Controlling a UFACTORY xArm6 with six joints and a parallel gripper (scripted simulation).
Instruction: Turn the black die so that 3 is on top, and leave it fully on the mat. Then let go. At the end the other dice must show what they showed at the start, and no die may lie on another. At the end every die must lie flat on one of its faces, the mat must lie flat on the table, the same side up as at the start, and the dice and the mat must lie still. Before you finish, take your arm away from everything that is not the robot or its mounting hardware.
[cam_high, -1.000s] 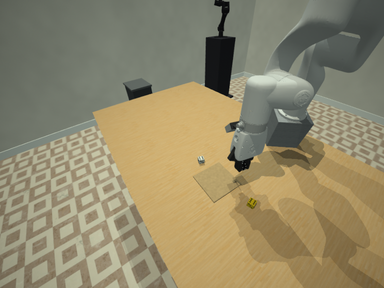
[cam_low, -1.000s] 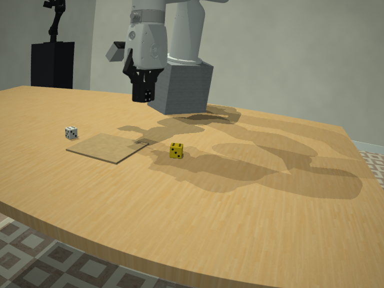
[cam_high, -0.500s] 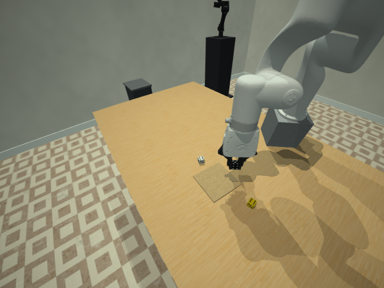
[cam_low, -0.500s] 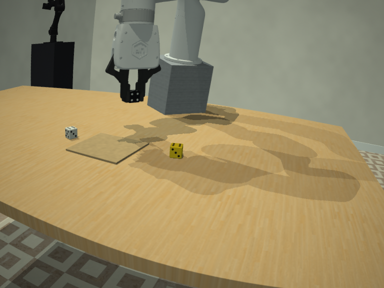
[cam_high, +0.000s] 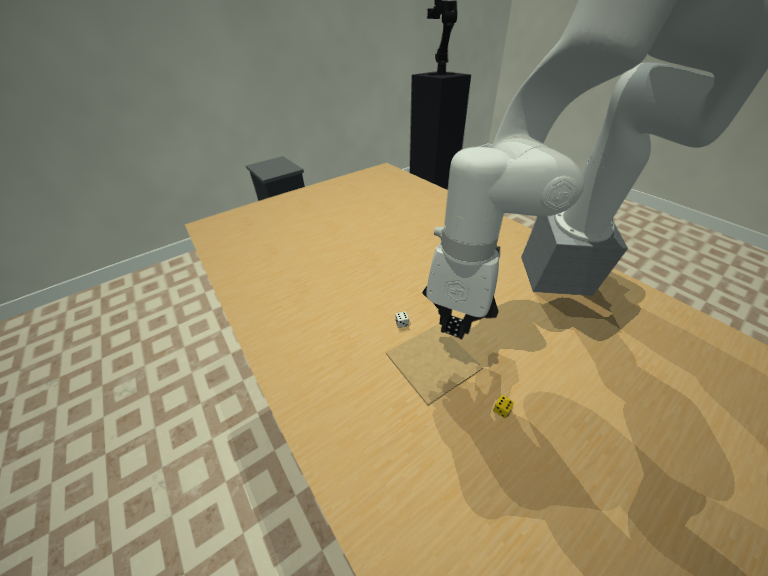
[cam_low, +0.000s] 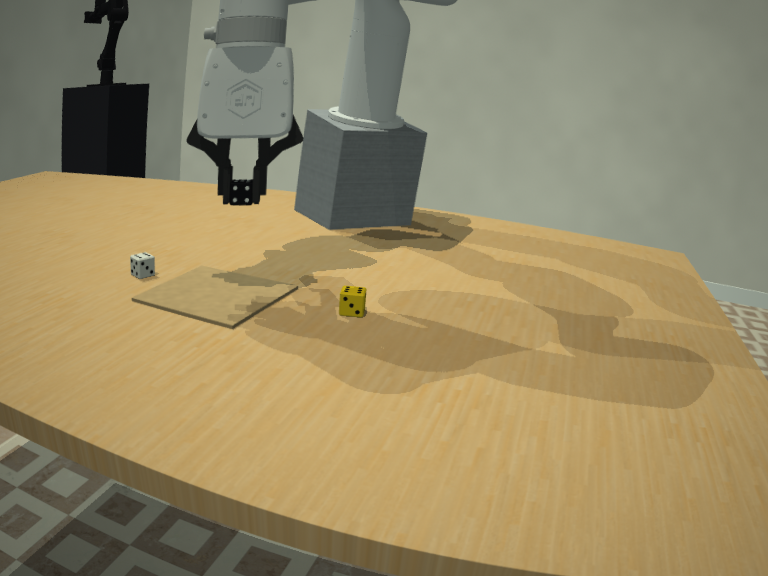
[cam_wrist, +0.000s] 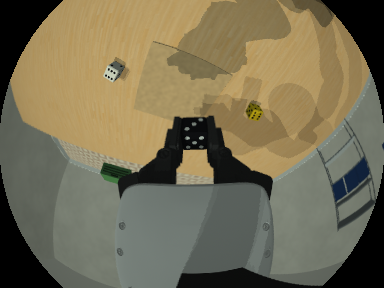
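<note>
The tan mat is 20 mm ahead of my hand, 20 mm to the right of it and 120 mm below it. Also, from my hand: yellow die 130 mm to the left, 110 mm below; black die 10 mm below; white die 140 mm to the right, 110 mm below.
</note>
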